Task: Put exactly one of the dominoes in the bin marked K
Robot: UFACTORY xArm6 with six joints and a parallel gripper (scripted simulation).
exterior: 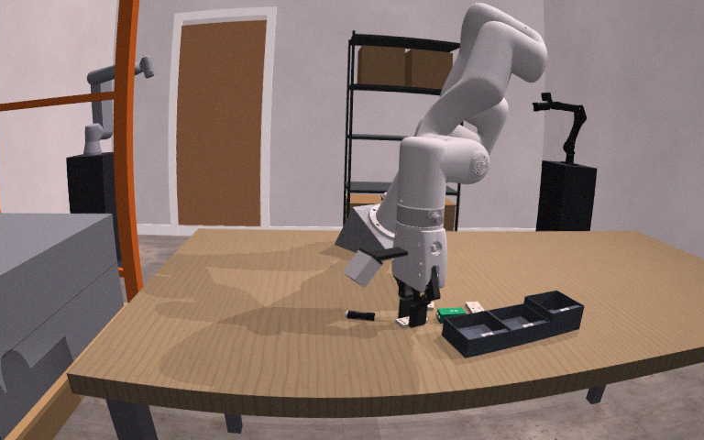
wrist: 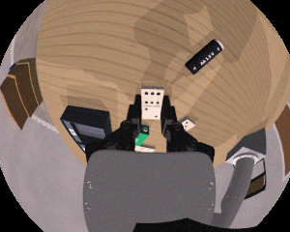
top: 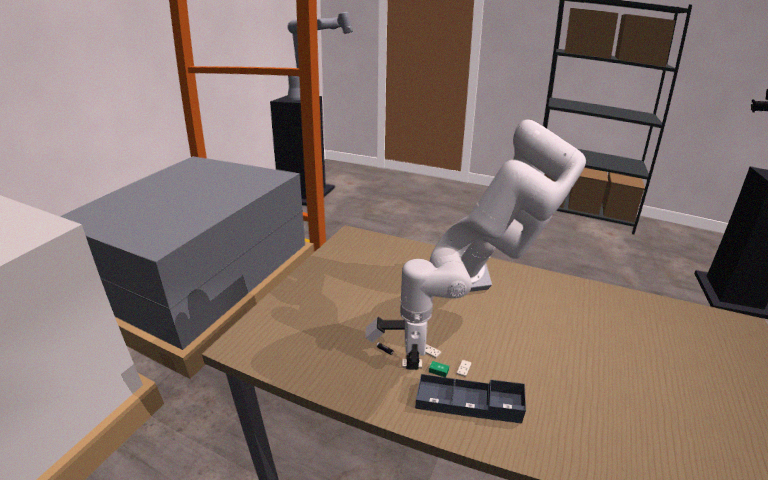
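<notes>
Now: hand 6 cm to the right of the green block and 1 cm above it. Also, from my hand: black cylinder (3 cm behind, 8 cm to the right, 2 cm below).
</notes>
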